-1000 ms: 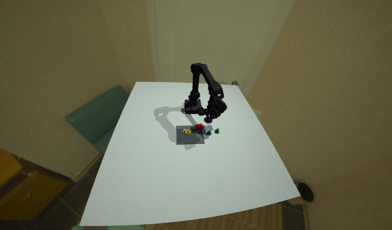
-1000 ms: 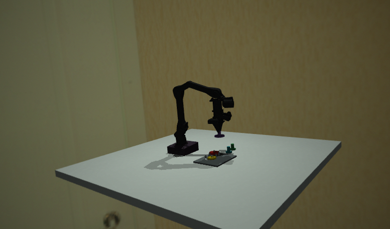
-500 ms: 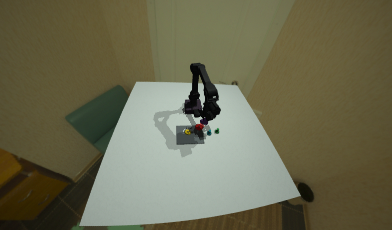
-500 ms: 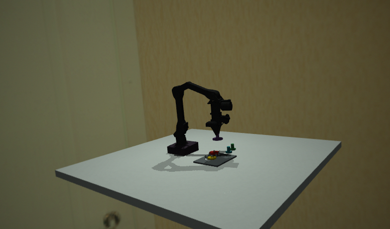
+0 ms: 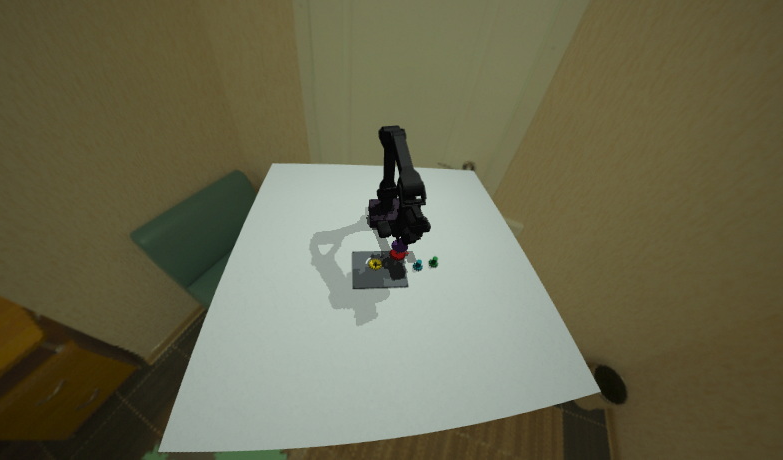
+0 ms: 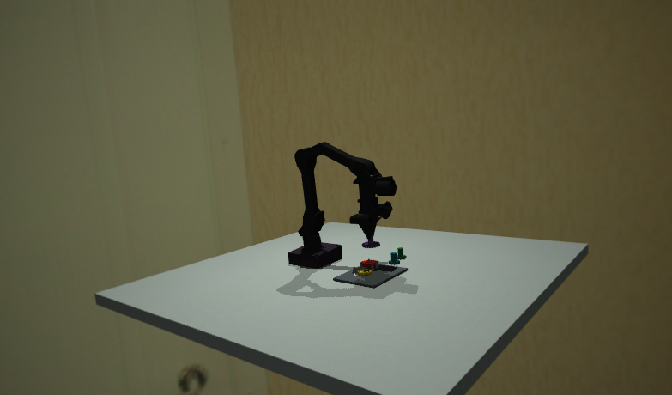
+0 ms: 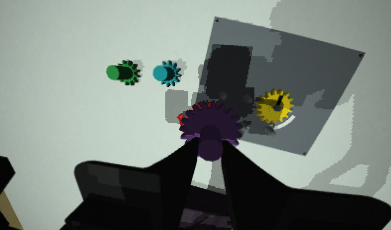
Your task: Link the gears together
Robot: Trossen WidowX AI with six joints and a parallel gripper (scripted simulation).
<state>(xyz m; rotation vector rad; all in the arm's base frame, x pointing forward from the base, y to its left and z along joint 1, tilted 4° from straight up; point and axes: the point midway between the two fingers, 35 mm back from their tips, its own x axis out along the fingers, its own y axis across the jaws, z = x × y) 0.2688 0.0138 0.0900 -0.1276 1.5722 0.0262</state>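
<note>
The yellow gear lies 3 cm ahead of my gripper tip, 9 cm to the right of it and 9 cm below it. The rest, counted from my gripper tip: red gear 2 cm behind, 1 cm to the left, 9 cm below; purple gear 1 cm below; teal gear 5 cm ahead, 8 cm to the left, 9 cm below.
</note>
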